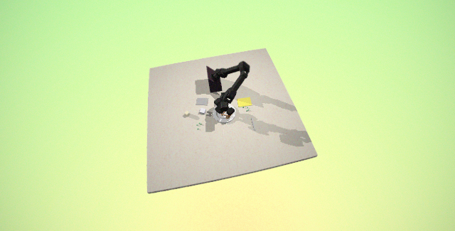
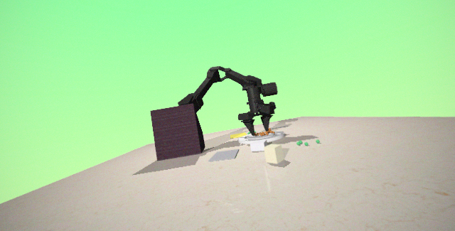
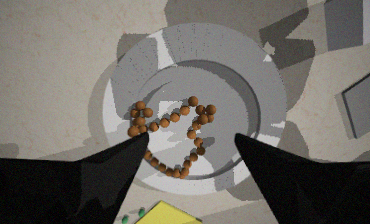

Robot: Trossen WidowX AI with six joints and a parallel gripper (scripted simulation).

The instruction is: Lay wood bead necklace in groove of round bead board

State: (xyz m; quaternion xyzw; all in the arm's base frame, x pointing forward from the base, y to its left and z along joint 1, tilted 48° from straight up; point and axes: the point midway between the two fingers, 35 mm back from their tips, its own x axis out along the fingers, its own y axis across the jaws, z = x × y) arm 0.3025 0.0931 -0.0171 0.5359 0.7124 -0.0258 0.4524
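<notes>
My gripper tip is now 10 mm above the round white bead board. Round my gripper tip: thin white strip (150 mm ahead, 220 mm to the left, 20 mm below); then yellow card (90 mm behind, 190 mm to the left, 20 mm below); then grey flat plate (160 mm behind, 190 mm to the right, 20 mm below).
</notes>
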